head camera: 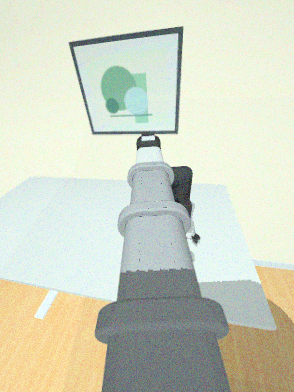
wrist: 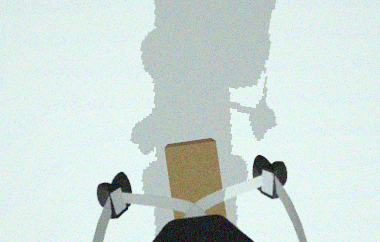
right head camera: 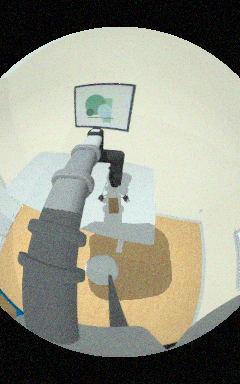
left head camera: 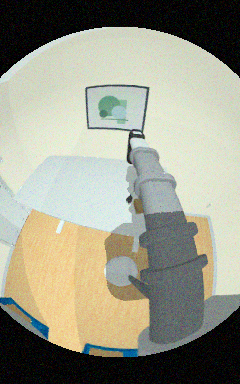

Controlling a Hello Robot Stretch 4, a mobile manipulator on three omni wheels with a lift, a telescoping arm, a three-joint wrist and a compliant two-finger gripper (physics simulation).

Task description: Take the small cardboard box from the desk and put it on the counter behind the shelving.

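Seen in the pictures: gripper, fingertip midpoint: (wrist: 192,177) (right head camera: 112,199) (left head camera: 139,200); robot's base, link origin: (right head camera: 101,268) (left head camera: 120,269).
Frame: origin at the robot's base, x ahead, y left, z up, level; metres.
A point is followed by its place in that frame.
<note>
The small brown cardboard box (wrist: 192,170) @[x 0.469, y -0.088, z 0.972 m] (right head camera: 114,205) @[x 0.438, y -0.100, z 0.972 m] (left head camera: 138,206) @[x 0.432, y -0.080, z 0.972 m] lies on the pale desk (wrist: 60,75) @[x 0.595, y 0.090, z 0.922 m] (right head camera: 142,190) @[x 0.622, y -0.321, z 0.922 m] (left head camera: 75,185) @[x 0.657, y 0.395, z 0.922 m] (head camera: 65,225) @[x 0.662, y 0.464, z 0.922 m], in the arm's shadow. My gripper (wrist: 192,177) @[x 0.465, y -0.087, z 0.992 m] (right head camera: 114,198) @[x 0.465, y -0.087, z 0.992 m] is open, with its two dark fingertips standing wide apart. In the wrist view the box shows between the fingertips, a little nearer the right one, with a gap on each side. Its near end is hidden behind the gripper body. The gripper is above the desk; its exact height over the box is hard to tell. The counter and the shelving do not show plainly.
A framed picture (head camera: 125,85) @[x 1.093, y 0.100, z 1.493 m] (left head camera: 117,107) @[x 1.085, y 0.061, z 1.459 m] (right head camera: 105,107) @[x 1.080, y 0.040, z 1.446 m] hangs on the wall behind the desk. The telescoping arm (head camera: 157,245) @[x 0.178, y -0.002, z 1.407 m] reaches out over the desk. The wooden floor (head camera: 60,350) @[x 0.298, y 0.739, z -0.027 m] (left head camera: 55,270) @[x -0.129, y 0.950, z -0.027 m] lies in front. Blue-edged objects (left head camera: 110,348) show at the lower edge of the left head view.
</note>
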